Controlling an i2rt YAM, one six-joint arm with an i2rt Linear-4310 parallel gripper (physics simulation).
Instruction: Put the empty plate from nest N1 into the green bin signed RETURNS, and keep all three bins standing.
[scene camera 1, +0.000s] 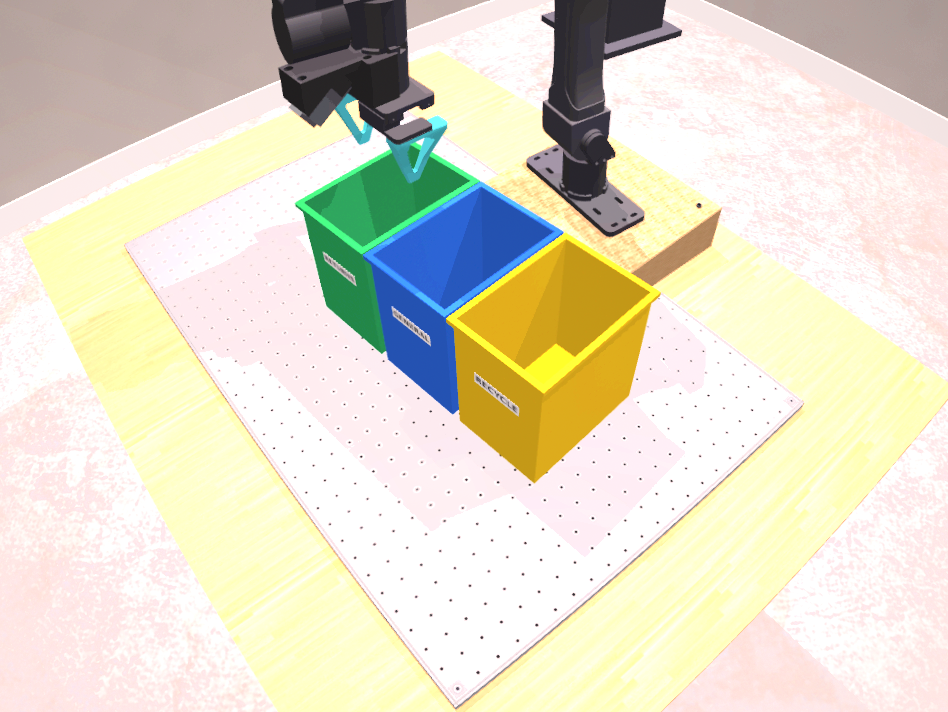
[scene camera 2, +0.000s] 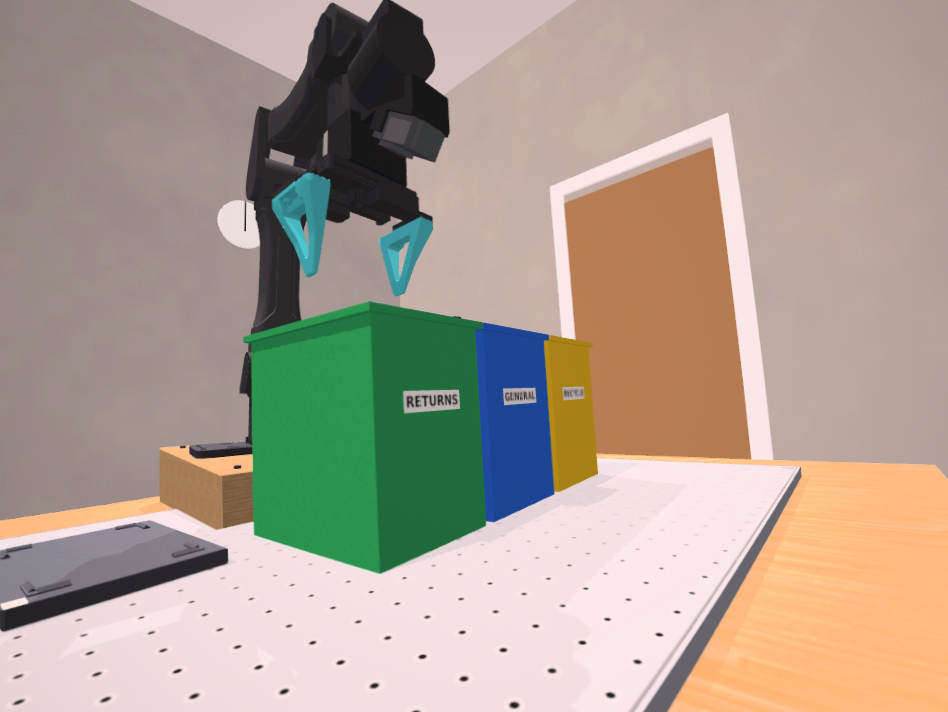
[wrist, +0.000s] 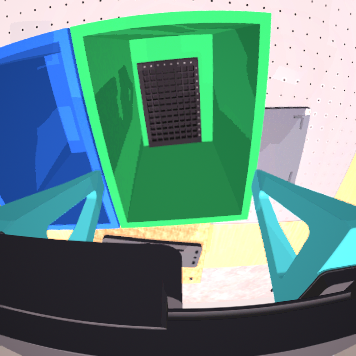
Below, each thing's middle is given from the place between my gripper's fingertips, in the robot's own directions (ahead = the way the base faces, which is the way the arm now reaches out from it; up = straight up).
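My gripper is 13 cm above the green returns bin (scene camera 2: 366, 439). Counting from my hand, I find the yellow recycle bin (scene camera 1: 545, 354) 13 cm below, 26 cm to the left and 5 cm behind, while the blue general bin (scene camera 1: 423, 274) is 13 cm below, 13 cm to the left and 2 cm behind. The black gridded plate (wrist: 169, 88) sits 21 cm below my hand and 1 cm behind it.
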